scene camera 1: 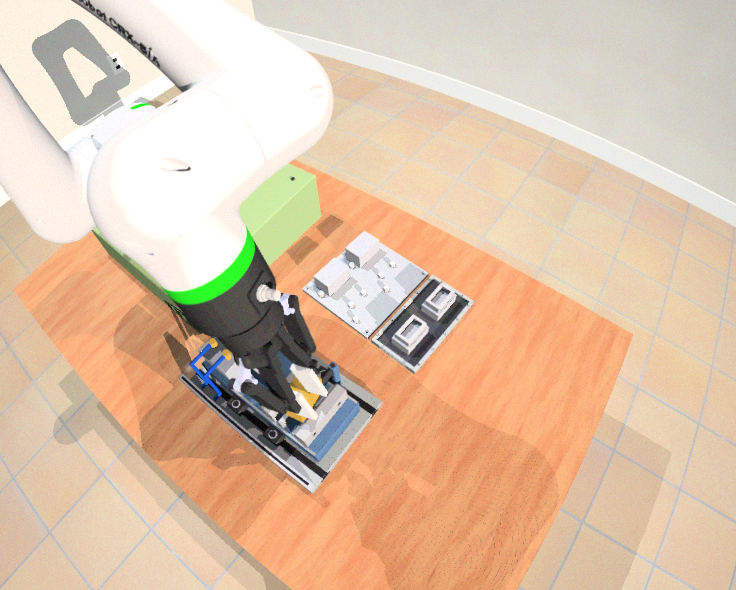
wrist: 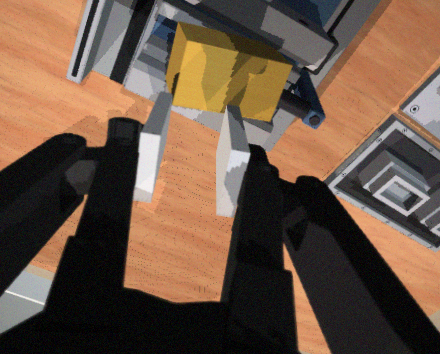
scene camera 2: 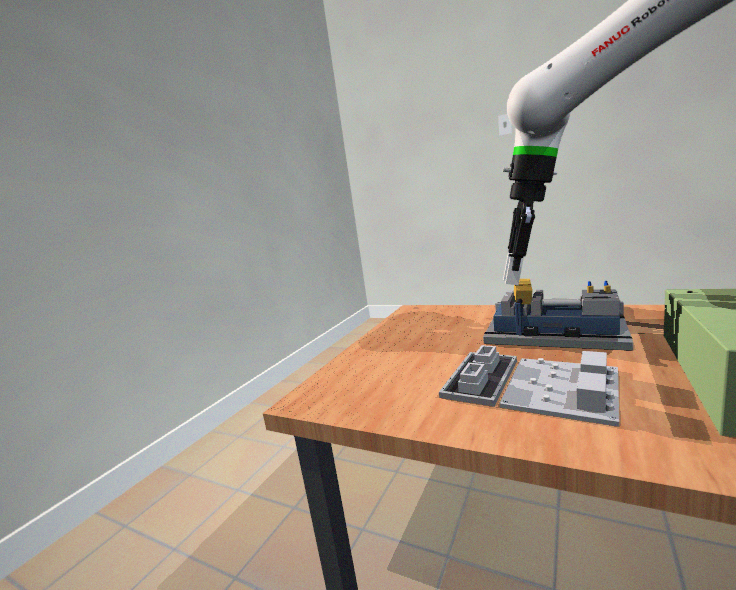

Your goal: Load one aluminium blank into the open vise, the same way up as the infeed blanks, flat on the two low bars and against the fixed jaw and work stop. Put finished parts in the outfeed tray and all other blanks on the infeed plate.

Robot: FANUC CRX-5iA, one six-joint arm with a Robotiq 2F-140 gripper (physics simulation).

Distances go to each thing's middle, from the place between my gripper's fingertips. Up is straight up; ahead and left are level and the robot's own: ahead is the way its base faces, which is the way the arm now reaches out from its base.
I see my gripper 3 cm past the brass blank (wrist: 208, 69) and 2 cm above it. Also, from my hand: outfeed tray (scene camera 1: 435, 336): 27 cm to the left, 12 cm below; infeed plate (scene camera 1: 373, 309): 15 cm behind, 27 cm to the left, 12 cm below.
